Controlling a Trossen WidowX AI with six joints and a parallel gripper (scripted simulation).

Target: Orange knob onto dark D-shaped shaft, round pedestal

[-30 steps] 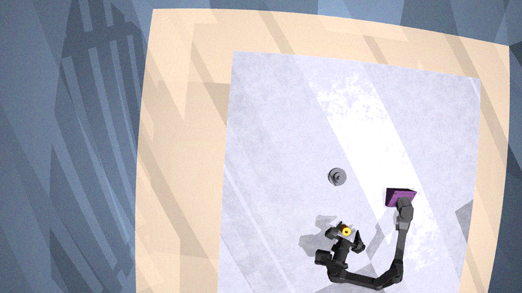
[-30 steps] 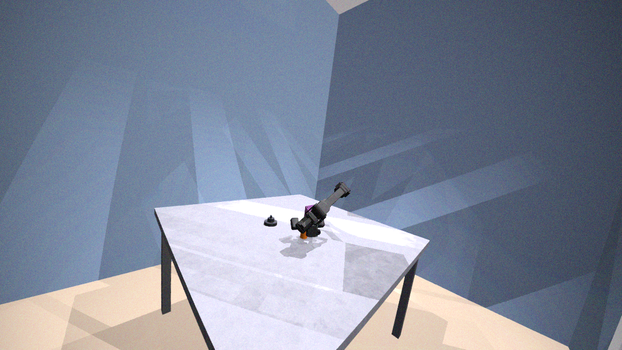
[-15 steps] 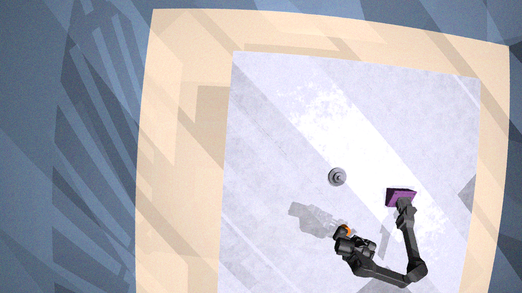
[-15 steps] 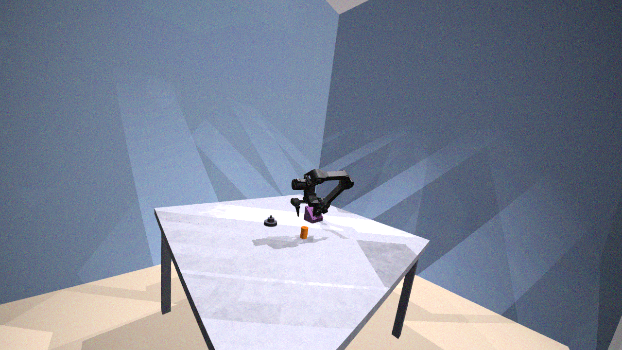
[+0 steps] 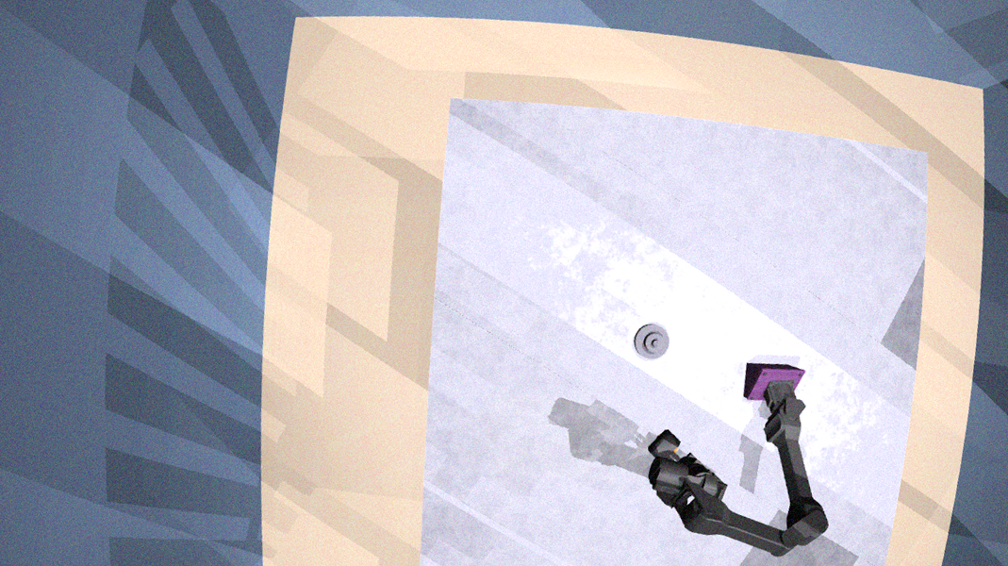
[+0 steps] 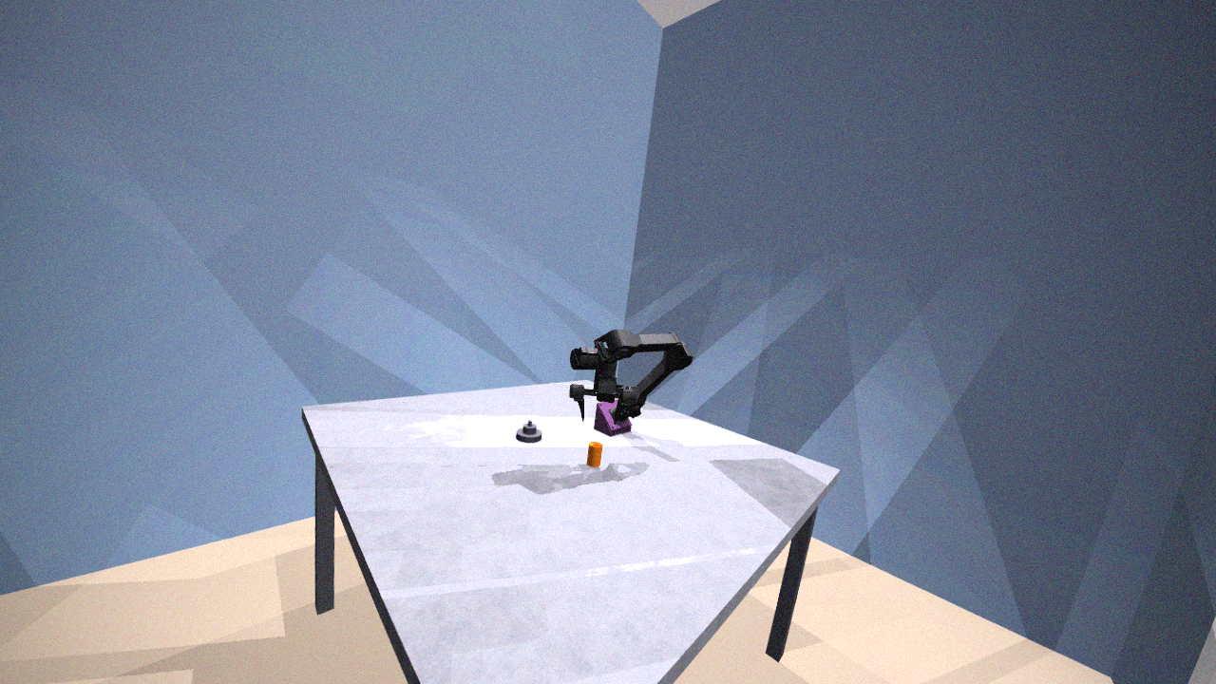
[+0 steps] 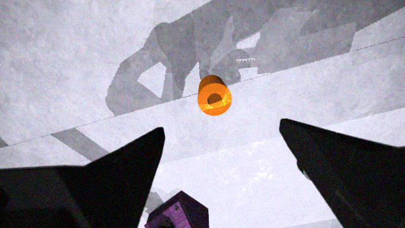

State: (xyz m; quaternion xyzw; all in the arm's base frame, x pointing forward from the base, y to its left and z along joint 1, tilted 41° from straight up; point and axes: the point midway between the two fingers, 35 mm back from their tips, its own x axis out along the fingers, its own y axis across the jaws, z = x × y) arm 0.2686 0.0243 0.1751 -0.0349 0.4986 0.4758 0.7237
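Now: the orange knob 10 cm below my gripper tip. From my gripper tip the other things lie so: short shaft (4 cm ahead, 25 cm to the right, 9 cm below).
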